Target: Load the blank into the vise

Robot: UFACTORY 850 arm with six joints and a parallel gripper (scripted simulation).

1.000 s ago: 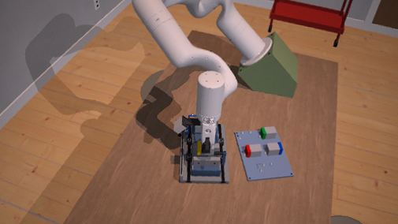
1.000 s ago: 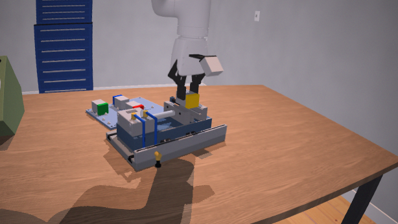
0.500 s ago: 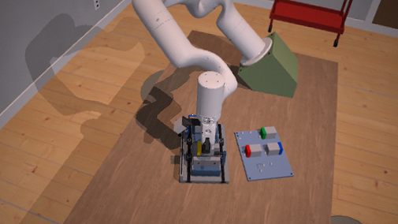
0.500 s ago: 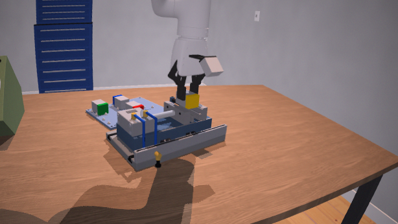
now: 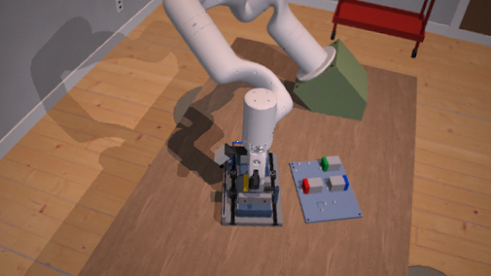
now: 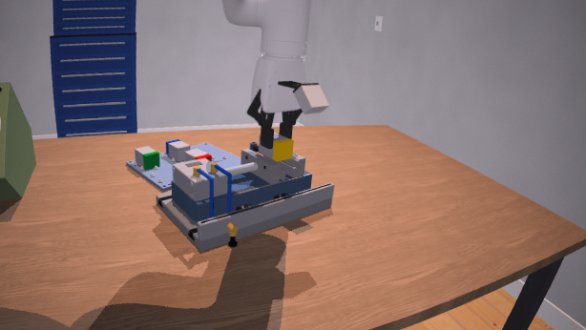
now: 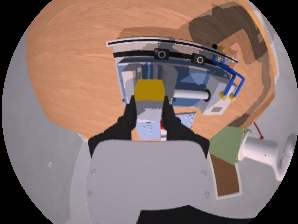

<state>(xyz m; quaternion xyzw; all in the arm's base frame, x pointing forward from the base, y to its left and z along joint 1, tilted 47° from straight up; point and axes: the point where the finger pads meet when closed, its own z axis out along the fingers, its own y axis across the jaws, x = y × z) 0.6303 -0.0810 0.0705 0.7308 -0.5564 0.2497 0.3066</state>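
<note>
The yellow-ended blank lies 2 cm below my hand. Round my hand: red-ended blank (12 cm behind, 18 cm to the left, 11 cm below); then fixed jaw (3 cm ahead, 1 cm to the left, 6 cm below); then milling vise (7 cm behind, 1 cm to the right, 10 cm below).
</note>
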